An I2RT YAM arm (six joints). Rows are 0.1 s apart.
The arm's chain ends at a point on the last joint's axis. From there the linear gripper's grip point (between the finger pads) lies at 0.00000 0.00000 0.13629 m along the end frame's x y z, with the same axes.
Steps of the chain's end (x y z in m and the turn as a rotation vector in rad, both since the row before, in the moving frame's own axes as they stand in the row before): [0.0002, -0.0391, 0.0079, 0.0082, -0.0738, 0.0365]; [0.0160, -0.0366, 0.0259, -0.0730, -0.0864, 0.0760]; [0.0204, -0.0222, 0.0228, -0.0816, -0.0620, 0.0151]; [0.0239, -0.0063, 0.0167, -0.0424, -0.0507, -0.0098]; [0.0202, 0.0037, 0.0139, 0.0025, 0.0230, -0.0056]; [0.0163, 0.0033, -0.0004, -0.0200, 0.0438, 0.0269]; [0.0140, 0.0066, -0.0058, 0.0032, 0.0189, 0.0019]
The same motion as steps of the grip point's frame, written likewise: [-0.0098, -0.0404, 0.0075, 0.0082, -0.0738, 0.0365]; [0.0039, -0.0271, 0.0250, -0.0730, -0.0864, 0.0760]; [0.0119, -0.0112, 0.0221, -0.0816, -0.0620, 0.0151]; [0.0170, -0.0005, 0.0164, -0.0424, -0.0507, -0.0098]; [0.0233, 0.0034, 0.0139, 0.0025, 0.0230, -0.0056]; [0.0222, 0.0061, -0.0006, -0.0200, 0.0438, 0.0269]; [0.0166, 0.0062, -0.0058, 0.0032, 0.0189, 0.0019]
